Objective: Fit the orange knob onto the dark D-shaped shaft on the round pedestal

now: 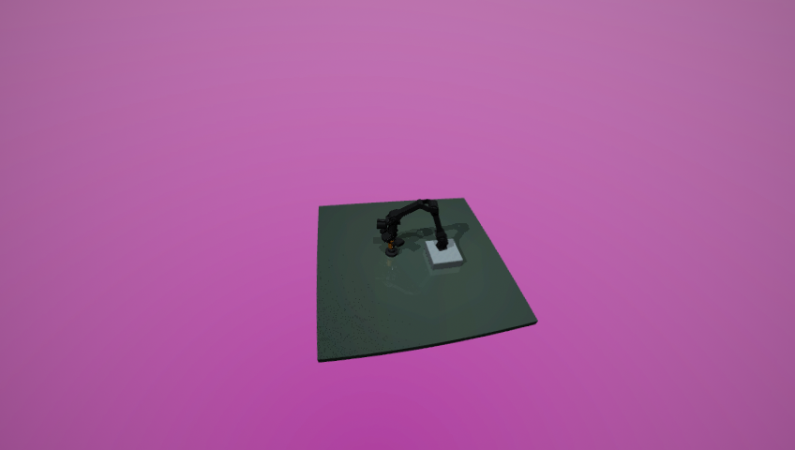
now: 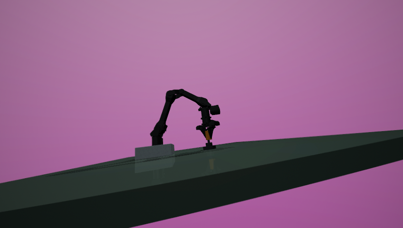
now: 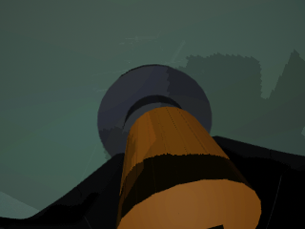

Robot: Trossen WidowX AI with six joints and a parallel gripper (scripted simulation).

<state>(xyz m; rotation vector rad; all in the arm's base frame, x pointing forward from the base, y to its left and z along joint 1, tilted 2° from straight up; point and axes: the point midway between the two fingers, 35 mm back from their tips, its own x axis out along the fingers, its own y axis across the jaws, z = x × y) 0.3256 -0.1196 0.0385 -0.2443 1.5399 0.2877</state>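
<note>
The round dark pedestal is 4 cm below my gripper tip. From my gripper tip the other things lie so: orange knob 2 cm above.
</note>
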